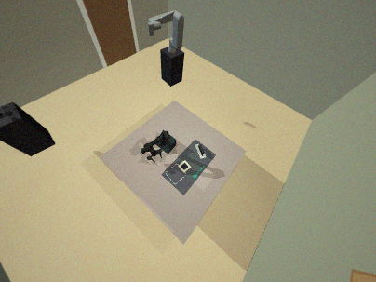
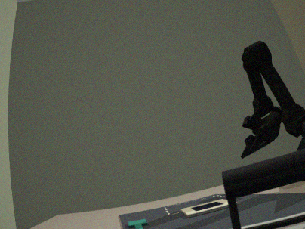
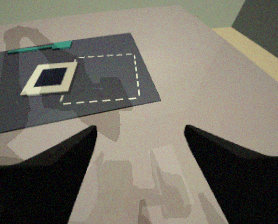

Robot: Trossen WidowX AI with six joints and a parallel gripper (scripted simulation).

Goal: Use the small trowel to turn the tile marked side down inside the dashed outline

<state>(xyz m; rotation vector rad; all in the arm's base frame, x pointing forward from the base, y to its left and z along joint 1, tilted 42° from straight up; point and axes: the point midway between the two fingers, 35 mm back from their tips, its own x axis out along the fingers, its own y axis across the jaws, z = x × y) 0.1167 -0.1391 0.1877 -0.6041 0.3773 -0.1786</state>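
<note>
Now: the tile 22 cm ahead of my gripper tip, 21 cm to the left of it and 10 cm below it. The rest, counted from my gripper tip: dark mat (28 cm to the left, 24 cm ahead, 13 cm below).
</note>
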